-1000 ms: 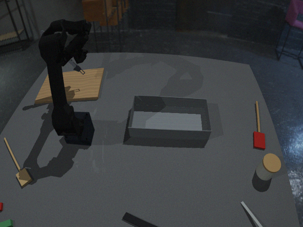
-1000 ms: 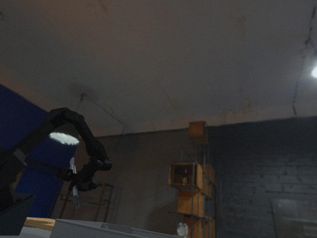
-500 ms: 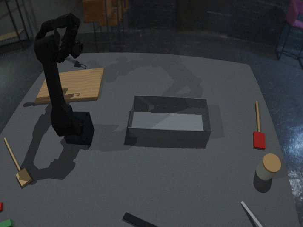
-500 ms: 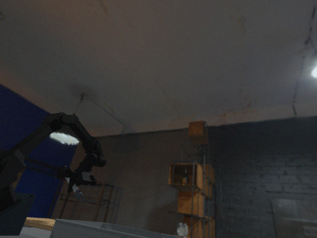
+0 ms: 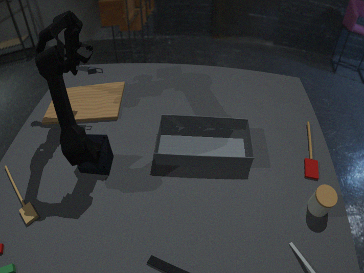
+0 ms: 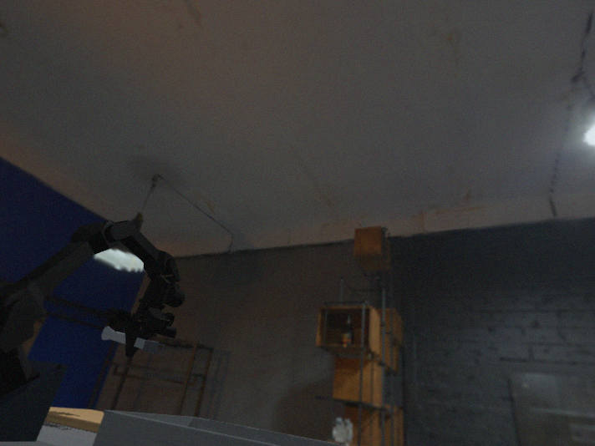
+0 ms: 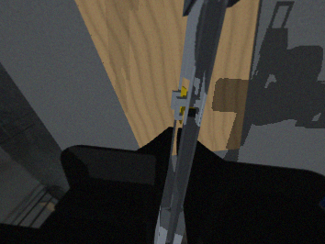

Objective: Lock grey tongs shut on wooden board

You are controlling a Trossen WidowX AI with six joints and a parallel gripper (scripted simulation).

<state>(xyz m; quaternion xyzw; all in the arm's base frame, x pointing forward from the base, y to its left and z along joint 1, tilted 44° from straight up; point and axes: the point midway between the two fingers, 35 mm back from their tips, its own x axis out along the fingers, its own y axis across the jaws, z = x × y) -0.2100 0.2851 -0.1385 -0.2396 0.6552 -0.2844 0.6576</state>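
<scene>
Now: the wooden board 140 mm below my gripper tip. The rest, counted from my gripper tip: red spatula (950 mm ahead, 140 mm to the right, 140 mm below); black strip (630 mm to the right, 630 mm ahead, 150 mm below); grey roasting tin (540 mm ahead, 160 mm to the right, 120 mm below).
</scene>
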